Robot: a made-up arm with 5 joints.
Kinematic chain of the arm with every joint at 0, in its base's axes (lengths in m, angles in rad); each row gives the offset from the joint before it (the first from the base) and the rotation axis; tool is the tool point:
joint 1: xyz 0 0 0.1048 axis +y
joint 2: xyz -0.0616 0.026 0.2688 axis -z
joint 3: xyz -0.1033 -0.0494 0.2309 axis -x
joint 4: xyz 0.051 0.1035 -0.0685 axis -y
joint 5: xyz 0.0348 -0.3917 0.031 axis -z
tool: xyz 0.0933 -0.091 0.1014
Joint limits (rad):
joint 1: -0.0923..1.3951
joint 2: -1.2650..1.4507
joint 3: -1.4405..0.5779
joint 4: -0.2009..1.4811
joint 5: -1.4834..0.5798
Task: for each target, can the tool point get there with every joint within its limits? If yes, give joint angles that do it. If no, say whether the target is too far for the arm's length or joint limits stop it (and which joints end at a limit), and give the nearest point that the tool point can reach.
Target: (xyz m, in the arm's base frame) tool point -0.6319 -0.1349 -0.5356
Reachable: no: joint limits stop it (at a limit: joint 1, joint 4, joint 5) | nearest point -0.3350 -0.0418 0.1892 | short by 0.789 m
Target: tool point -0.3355 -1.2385 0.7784
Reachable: no: too far | nearest point -0.1945 -0.4594 0.6611 | short by 0.800 m
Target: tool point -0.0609 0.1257 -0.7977
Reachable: no: joint limits stop it (at a limit: joint 1, joint 2, joint 4) | nearest point 0.2776 -0.0245 -0.1476 | short by 0.748 m
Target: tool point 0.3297 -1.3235 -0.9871
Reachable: no: too far | nearest point 0.4481 -0.3399 -0.0819 | short by 1.342 m
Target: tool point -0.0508 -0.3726 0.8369
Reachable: yes | joints 0.0220 -0.2380 0.3679 0.9549 0.2193
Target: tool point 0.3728 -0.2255 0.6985
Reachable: yes | joints 1.0267 0.9449 0.0470 0.3525 -0.6132
